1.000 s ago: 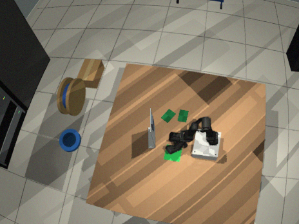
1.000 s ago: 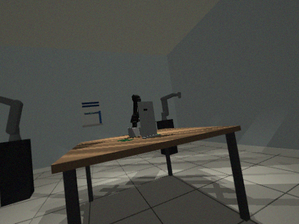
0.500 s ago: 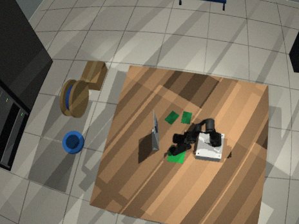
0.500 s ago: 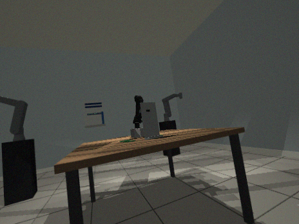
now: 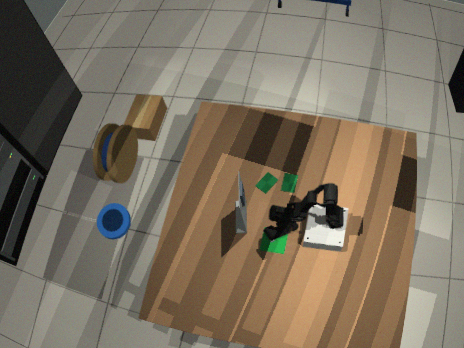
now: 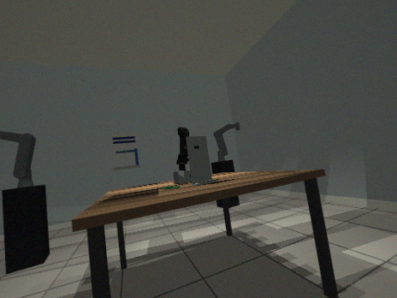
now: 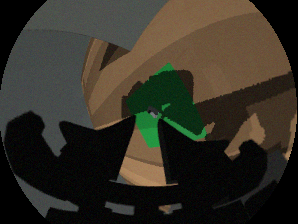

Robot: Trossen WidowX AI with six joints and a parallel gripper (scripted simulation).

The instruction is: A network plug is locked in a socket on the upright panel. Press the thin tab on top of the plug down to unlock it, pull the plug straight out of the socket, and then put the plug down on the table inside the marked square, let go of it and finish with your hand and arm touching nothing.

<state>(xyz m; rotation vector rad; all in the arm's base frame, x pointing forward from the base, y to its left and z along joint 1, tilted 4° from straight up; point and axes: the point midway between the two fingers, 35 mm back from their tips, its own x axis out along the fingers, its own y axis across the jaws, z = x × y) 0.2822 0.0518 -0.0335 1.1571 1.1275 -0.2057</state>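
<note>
Right now my gripper tip is 2 cm above the plug. The rest, counted from my gripper tip: grey upright panel: 15 cm ahead, 13 cm to the right, 12 cm above; then green marked square: 3 cm below.
</note>
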